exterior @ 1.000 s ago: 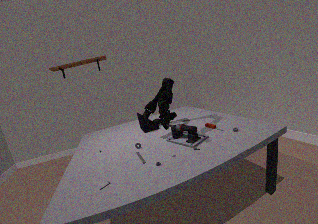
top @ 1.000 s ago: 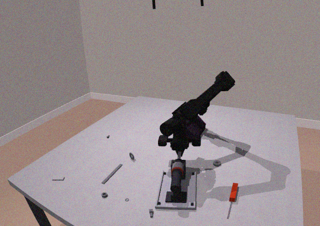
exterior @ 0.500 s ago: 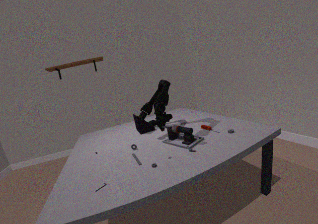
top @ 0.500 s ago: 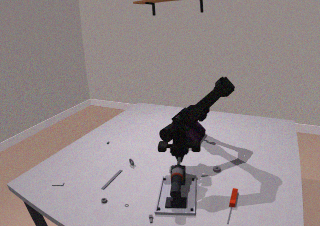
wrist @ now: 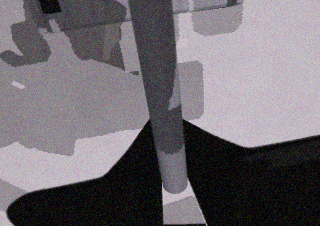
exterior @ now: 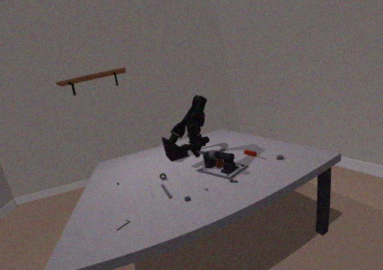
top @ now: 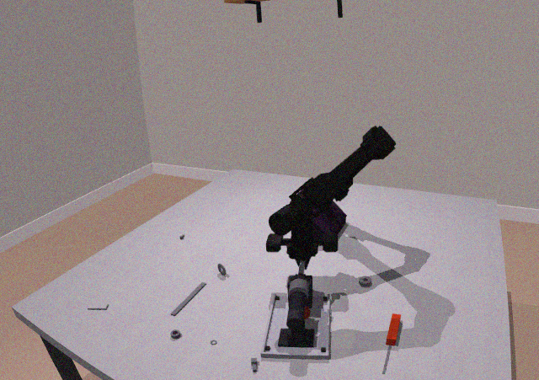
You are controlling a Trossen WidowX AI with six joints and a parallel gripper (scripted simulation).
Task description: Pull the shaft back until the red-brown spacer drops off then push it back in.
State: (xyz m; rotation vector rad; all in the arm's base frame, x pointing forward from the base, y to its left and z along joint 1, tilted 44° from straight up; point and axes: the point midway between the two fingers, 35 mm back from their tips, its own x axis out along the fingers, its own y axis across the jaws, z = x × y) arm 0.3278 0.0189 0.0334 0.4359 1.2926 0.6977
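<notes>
The grey shaft lies 7 cm ahead of my gripper tip, 2 cm to the left of it and 3 cm above it. Also, from my gripper tip: flat metal bar: 17 cm ahead, 28 cm to the right, 4 cm below; small bolt: 34 cm ahead, 1 cm to the right, 4 cm below; light grey spacer: 14 cm ahead, 3 cm to the left, 3 cm above.
</notes>
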